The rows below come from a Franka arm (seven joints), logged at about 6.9 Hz.
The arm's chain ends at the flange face. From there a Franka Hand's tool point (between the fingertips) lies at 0.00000 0.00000 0.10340 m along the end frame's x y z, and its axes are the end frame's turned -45 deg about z.
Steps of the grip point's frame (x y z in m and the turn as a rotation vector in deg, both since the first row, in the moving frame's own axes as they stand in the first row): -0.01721, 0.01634, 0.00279, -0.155, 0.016, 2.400; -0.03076, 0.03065, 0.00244, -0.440, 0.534, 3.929; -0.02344, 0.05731, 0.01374, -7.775, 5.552, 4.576; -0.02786, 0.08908, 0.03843, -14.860, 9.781, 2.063
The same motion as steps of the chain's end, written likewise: -0.00083, 0.02354, 0.00279, -0.098, 0.121, 2.400; -0.00132, 0.04350, 0.00245, 0.066, 0.689, 3.929; 0.00715, 0.05360, 0.01517, -1.572, 9.424, 4.576; 0.01247, 0.07575, 0.04337, -3.591, 17.424, 2.063
